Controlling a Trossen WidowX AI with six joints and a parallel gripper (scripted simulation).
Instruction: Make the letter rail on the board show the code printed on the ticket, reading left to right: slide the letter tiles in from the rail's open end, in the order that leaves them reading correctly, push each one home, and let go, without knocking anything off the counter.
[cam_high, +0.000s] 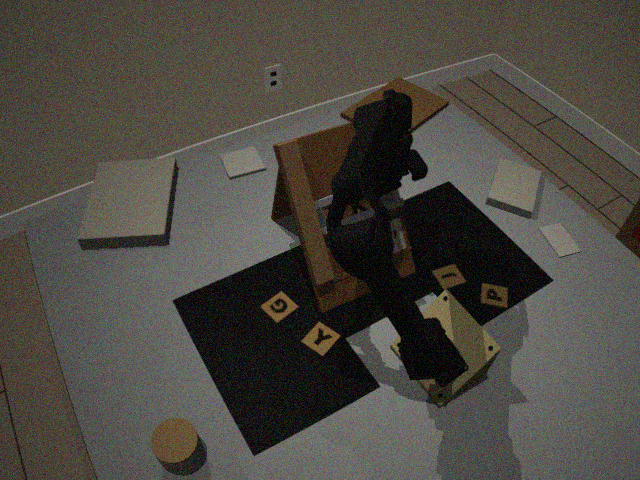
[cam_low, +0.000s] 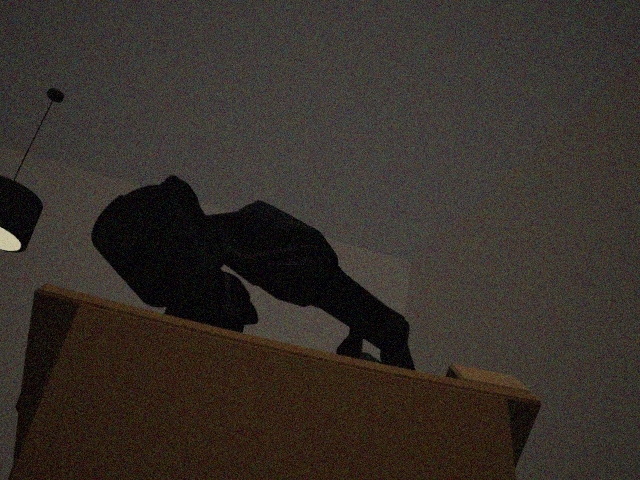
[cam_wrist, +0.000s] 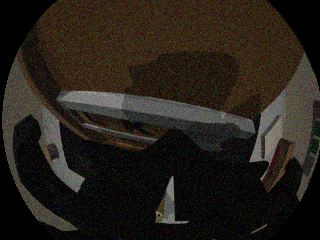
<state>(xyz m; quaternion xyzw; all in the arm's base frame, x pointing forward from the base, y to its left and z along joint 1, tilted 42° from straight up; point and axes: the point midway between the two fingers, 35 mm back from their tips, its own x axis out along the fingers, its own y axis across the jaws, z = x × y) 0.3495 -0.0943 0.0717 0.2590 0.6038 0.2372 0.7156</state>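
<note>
Right now my gripper tip is 15 cm past the j tile, 13 cm to the left of it and 16 cm above it. Round my gripper tip: y tile (17 cm behind, 20 cm to the left, 16 cm below); white ticket (5 cm behind, 2 cm to the right, 8 cm below); black mat (14 cm behind, 4 cm to the left, 16 cm below).
</note>
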